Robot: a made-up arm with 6 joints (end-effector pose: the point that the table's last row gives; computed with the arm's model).
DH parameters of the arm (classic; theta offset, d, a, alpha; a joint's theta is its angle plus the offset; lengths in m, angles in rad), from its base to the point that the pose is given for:
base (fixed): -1.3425 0 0.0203 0
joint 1: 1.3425 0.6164 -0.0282 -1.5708
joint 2: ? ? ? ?
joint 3: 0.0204 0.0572 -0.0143 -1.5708
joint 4: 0 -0.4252 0.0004 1.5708
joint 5: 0 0.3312 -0.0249 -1.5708
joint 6: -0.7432 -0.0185 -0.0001 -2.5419
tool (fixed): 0.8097 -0.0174 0 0
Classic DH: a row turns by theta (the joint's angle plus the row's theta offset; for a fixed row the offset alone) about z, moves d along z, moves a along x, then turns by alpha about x.
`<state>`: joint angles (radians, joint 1 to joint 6).
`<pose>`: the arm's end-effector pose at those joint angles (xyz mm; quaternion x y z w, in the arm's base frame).
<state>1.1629 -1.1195 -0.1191 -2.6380 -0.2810 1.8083</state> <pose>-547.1 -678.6 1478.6 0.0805 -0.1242 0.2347 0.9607</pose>
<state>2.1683 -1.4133 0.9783 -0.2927 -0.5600 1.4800</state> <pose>1176.4 -1072.9 1226.7 0.2585 -0.2035 -0.3553 0.8749</pose>
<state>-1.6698 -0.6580 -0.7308 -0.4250 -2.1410 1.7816</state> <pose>-319.4 421.2 1486.7 -0.6202 0.4710 0.0527 0.6251</pose>
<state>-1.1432 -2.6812 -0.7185 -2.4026 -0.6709 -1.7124</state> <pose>-58.6 600.6 -79.9 -0.0792 0.2626 0.5135 0.8130</pose>
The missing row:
joint 2: -1.5504 0 1.3034 3.1416
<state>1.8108 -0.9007 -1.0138 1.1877 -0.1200 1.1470</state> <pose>339.6 -530.7 1689.9 -0.2982 -0.8685 -0.3600 0.1652</pose>
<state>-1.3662 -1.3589 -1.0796 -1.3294 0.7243 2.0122</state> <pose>-280.2 718.8 709.7 0.2062 -0.4778 0.8121 0.2642</pose>
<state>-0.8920 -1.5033 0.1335 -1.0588 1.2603 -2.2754</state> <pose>-826.0 673.0 1200.6 0.0512 -0.6335 0.4855 0.6002</pose>
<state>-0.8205 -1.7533 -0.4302 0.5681 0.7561 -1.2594</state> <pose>-1163.1 727.9 878.9 -0.2015 -0.4755 -0.5981 0.6128</pose>
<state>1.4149 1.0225 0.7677 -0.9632 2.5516 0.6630</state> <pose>498.0 1369.6 891.6 0.2043 0.1693 -0.6908 0.6726</pose>
